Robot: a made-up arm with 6 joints.
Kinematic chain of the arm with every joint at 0, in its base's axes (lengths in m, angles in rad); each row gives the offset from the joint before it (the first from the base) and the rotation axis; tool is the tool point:
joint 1: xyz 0 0 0.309 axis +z
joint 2: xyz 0 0 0 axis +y
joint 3: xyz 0 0 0.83 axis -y
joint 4: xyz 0 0 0 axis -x
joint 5: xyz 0.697 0 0 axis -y
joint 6: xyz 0 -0.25 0 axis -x
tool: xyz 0 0 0
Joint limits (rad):
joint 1: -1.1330..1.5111
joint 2: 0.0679..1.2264
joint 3: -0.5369..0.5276
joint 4: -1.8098..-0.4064
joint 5: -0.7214..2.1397
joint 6: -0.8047..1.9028
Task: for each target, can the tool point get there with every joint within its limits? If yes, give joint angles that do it. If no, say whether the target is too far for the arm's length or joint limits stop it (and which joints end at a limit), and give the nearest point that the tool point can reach.
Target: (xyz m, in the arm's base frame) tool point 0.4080 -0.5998 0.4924
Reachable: yes | joints -0.6907 0.3684 -0.4025 -0.6272 1.7429 0.0144
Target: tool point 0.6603 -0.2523 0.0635
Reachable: yes | joints -0.1827 0.9490 -0.2949 -1.0326 -0.0023 0.8282
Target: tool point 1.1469 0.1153 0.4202
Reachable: yes | joints 0.0996 0.7838 0.4289 -1.5734 0.5341 -0.3950
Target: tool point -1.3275 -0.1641 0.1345
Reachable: no: joint limits stop it (at a limit: joint 1, joint 2, joint 3) | nearest point 0.0349 -0.5231 -0.0638 | short by 1.423 m
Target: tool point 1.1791 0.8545 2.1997
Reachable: no: too far | nearest point 0.6400 0.4638 1.3353 | short by 1.091 m
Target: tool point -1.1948 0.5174 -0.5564
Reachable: no: joint limits stop it (at a limit: joint 1, joint 2, joint 4) | nearest point -0.0249 0.5760 -0.1190 | short by 1.250 m
